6 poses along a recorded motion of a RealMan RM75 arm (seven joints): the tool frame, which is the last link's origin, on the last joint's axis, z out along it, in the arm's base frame.
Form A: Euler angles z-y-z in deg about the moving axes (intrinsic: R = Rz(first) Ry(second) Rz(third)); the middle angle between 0 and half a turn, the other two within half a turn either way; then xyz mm.
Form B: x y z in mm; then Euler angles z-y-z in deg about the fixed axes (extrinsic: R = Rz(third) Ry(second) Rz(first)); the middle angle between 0 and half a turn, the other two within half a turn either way. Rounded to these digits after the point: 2 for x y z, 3 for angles.
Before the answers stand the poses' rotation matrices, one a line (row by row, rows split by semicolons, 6 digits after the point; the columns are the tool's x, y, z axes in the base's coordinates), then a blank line. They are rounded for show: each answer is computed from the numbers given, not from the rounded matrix.
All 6 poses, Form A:
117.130, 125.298, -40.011, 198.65, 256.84, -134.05
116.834, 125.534, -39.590, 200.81, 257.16, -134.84
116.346, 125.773, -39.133, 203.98, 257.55, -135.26
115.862, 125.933, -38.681, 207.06, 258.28, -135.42
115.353, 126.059, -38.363, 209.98, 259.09, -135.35
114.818, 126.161, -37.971, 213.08, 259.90, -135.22
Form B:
0.774013 -0.512239 -0.372177; -0.100692 -0.679899 0.726359; -0.625112 -0.524736 -0.577829
0.770839 -0.520448 -0.367342; -0.111971 -0.678365 0.726142; -0.627112 -0.518608 -0.581186
0.766803 -0.531382 -0.360065; -0.126260 -0.674858 0.727066; -0.629342 -0.512055 -0.584575
0.762219 -0.542470 -0.353197; -0.139607 -0.670550 0.728610; -0.632085 -0.506052 -0.586839
0.758491 -0.552148 -0.346157; -0.151326 -0.665880 0.730551; -0.633871 -0.501734 -0.588618
0.753683 -0.563136 -0.338880; -0.163947 -0.660399 0.732799; -0.636462 -0.496740 -0.590056

198.65, 256.84, -134.05, -40.011, 125.298, 117.130
200.81, 257.16, -134.84, -39.590, 125.534, 116.834
203.98, 257.55, -135.26, -39.133, 125.773, 116.346
207.06, 258.28, -135.42, -38.681, 125.933, 115.862
209.98, 259.09, -135.35, -38.363, 126.059, 115.353
213.08, 259.90, -135.22, -37.971, 126.161, 114.818

